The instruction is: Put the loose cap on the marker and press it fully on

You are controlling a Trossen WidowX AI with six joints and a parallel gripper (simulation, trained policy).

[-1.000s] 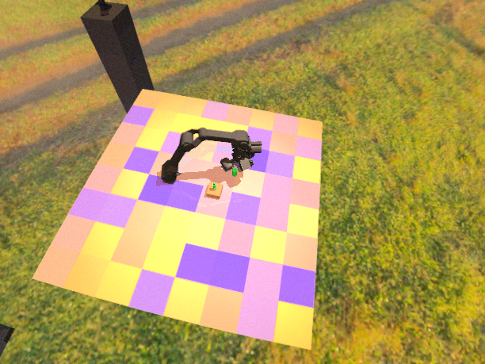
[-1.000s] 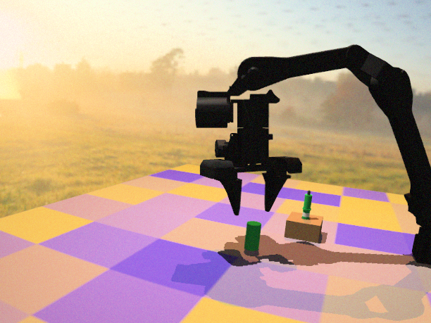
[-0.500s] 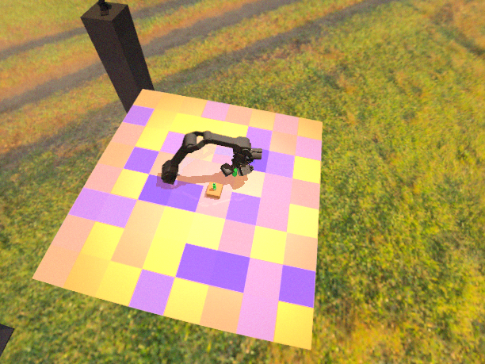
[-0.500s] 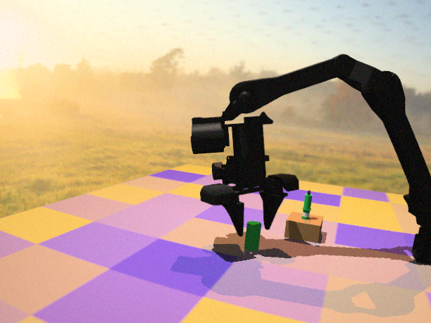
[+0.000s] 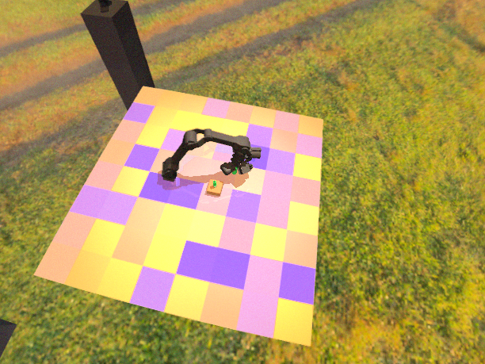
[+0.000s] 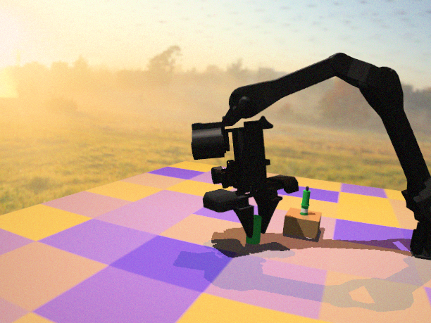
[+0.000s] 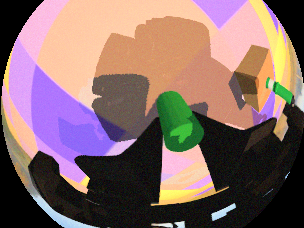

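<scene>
My gripper tip is 70 mm past the white ring, 130 mm to the left of it and 30 mm below it. The rest, counted from my gripper tip: holder block: 70 mm behind, 130 mm to the right; green cap: 10 mm ahead, 10 mm above.
</scene>
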